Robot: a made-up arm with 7 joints. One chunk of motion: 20 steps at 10 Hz.
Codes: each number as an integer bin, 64 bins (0 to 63) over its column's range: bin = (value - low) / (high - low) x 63, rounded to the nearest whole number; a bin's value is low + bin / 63 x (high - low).
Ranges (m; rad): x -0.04..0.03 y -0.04..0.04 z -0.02..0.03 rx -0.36..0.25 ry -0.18..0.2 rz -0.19..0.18
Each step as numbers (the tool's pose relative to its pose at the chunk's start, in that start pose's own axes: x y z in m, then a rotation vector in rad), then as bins.
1 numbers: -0.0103 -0.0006 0.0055 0.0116 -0.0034 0.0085
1 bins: 27 31 32 38 29 34
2 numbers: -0.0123 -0.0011 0.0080 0.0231 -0.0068 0.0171
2 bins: 25 31 35 40 29 35
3 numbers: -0.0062 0.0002 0.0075 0.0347 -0.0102 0.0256
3 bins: 30 32 35 41 28 37
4 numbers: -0.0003 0.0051 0.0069 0.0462 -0.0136 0.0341
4 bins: 36 36 34 42 28 38
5 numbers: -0.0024 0.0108 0.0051 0.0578 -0.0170 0.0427
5 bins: 34 40 32 43 27 40
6 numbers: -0.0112 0.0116 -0.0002 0.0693 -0.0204 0.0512
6 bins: 26 41 25 44 26 41
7 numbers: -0.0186 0.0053 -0.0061 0.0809 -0.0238 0.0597
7 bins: 19 36 18 46 26 43
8 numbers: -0.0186 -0.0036 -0.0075 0.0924 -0.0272 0.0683
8 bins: 19 29 16 47 25 44
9 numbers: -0.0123 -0.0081 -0.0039 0.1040 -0.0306 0.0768
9 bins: 25 25 20 48 25 45
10 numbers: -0.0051 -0.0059 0.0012 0.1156 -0.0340 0.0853
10 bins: 31 27 27 49 24 47
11 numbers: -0.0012 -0.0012 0.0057 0.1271 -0.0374 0.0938
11 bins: 35 31 32 50 24 48
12 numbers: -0.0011 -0.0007 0.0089 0.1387 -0.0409 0.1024
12 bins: 35 31 36 52 23 50
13 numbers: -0.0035 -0.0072 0.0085 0.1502 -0.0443 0.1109
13 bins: 33 26 36 53 22 51
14 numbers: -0.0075 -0.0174 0.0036 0.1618 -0.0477 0.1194
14 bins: 29 18 30 54 22 53
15 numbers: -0.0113 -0.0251 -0.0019 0.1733 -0.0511 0.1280
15 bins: 26 12 23 55 21 54
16 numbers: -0.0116 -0.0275 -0.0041 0.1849 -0.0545 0.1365
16 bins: 26 10 20 56 21 56
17 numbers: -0.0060 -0.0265 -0.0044 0.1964 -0.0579 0.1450
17 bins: 31 11 20 57 20 57
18 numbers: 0.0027 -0.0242 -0.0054 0.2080 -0.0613 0.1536
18 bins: 38 12 18 59 20 59
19 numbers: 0.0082 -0.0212 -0.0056 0.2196 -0.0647 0.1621
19 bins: 43 15 18 60 19 60
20 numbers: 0.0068 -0.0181 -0.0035 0.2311 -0.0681 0.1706
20 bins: 42 17 21 61 19 61
